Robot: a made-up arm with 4 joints.
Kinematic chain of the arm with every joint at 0, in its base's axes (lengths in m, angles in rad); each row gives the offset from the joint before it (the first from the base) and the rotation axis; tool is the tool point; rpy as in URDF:
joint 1: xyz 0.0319 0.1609 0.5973 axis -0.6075 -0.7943 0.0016
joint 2: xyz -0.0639 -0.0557 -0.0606 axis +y
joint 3: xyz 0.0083 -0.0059 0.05 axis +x
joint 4: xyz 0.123 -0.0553 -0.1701 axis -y
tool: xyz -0.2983 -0.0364 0.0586 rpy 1.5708 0 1.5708
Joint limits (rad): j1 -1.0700..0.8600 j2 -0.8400..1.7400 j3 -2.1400..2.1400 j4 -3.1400..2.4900
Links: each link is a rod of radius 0.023 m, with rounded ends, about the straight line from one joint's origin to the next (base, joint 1, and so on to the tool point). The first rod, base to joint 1, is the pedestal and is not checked.
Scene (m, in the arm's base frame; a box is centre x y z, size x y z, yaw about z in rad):
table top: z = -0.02
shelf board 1: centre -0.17 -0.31 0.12 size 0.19 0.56 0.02 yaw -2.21
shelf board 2: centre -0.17 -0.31 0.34 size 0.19 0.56 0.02 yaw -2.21
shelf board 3: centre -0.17 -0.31 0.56 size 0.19 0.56 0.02 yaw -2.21
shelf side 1: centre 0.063 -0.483 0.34 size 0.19 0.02 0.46 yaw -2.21
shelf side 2: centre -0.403 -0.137 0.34 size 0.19 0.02 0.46 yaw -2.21
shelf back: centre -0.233 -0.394 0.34 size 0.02 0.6 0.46 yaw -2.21
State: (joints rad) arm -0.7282 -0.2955 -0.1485 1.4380
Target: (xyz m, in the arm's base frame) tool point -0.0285 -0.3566 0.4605
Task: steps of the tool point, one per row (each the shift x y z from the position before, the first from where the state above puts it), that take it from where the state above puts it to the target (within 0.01 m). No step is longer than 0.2 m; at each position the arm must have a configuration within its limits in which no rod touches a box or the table.
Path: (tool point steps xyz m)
1: 0.0881 -0.1231 0.0052
2: 0.0712 -0.1078 0.0522
3: 0.0432 -0.0820 0.0821
4: 0.0129 -0.0519 0.0910
5: -0.0116 -0.0241 0.0808
6: -0.0395 -0.0314 -0.0155
7: -0.0346 -0.0295 -0.0008
8: -0.0171 -0.0270 0.0090
9: 0.0092 -0.0224 0.0073

